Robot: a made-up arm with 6 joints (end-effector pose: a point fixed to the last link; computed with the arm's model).
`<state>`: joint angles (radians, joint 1 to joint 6).
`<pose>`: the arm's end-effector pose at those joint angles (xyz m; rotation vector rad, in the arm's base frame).
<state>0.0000 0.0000 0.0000 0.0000 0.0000 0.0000</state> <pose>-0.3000 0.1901 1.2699 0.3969 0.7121 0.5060</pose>
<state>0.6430 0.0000 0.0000 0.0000 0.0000 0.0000</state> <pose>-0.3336 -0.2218 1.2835 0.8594 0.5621 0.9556</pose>
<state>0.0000 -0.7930 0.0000 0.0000 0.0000 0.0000</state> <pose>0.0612 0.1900 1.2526 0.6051 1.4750 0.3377</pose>
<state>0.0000 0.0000 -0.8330 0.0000 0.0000 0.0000</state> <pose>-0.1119 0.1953 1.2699 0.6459 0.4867 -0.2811</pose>
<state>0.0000 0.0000 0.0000 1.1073 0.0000 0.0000</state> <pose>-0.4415 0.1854 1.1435 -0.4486 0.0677 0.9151</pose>
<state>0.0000 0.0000 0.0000 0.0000 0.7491 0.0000</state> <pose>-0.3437 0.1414 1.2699 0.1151 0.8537 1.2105</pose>
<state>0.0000 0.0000 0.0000 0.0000 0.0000 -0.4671</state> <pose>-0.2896 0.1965 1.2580 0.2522 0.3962 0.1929</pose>
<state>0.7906 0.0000 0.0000 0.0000 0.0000 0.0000</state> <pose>-0.3271 -0.3127 1.2520 0.9649 0.5191 1.0570</pose>
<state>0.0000 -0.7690 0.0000 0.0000 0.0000 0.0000</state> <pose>0.0510 0.1900 1.2573 0.5991 1.4520 0.3439</pose>
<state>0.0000 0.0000 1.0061 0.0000 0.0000 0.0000</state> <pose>-0.4309 0.0081 1.2699 0.0049 0.8874 1.4504</pose>
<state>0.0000 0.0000 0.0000 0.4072 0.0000 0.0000</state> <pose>-0.3643 0.2043 1.2384 0.0864 0.4857 0.6737</pose>
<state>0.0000 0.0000 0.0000 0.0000 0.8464 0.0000</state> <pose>-0.3464 0.1332 1.2699 0.0742 0.8674 1.3014</pose>
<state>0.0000 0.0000 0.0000 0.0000 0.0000 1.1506</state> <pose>-0.2967 0.1600 1.2960 0.7349 1.4770 1.2991</pose>
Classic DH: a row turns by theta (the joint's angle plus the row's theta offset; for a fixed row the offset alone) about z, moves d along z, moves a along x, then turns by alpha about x. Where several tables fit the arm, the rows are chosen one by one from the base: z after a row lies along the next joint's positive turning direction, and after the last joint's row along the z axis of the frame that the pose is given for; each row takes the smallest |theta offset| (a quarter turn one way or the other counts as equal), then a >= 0, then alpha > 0; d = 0 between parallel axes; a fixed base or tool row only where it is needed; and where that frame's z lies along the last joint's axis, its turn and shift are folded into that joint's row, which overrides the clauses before.
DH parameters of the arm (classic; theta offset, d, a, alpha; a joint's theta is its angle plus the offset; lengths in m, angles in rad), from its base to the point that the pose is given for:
base (fixed): 1.5025 0.7348 -0.0594 1.1882
joint 1: -1.5453 -0.0907 -0.1391 1.5075
joint 2: 1.1874 -0.0336 -0.06 -1.5708
joint 3: -0.4868 0.3207 -0.131 1.0626
joint 4: 0 -0.0994 0.0172 -1.0626
joint 5: -0.0627 0.129 -0.0393 -0.8294
joint 6: 1.0854 0.0885 -0.014 0.8901
tool (fixed): 0.3349 -0.0437 0 0

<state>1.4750 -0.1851 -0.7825 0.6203 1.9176 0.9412</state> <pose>-0.1067 -0.6102 1.0066 -1.0142 0.4611 2.7756</pose>
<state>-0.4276 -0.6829 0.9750 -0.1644 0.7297 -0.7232</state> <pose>-0.0328 0.2208 1.2692 0.3956 1.1986 1.2203</pose>
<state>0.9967 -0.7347 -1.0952 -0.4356 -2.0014 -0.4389</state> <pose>0.1625 -0.2900 0.9889 -0.3304 1.2110 -2.3957</pose>
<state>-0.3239 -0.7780 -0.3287 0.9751 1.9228 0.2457</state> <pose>0.0226 0.2797 1.1982 -0.7371 2.1194 2.1970</pose>
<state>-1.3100 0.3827 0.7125 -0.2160 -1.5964 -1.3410</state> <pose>-0.1560 0.5039 0.6812 -1.2241 -1.1296 -1.4308</pose>
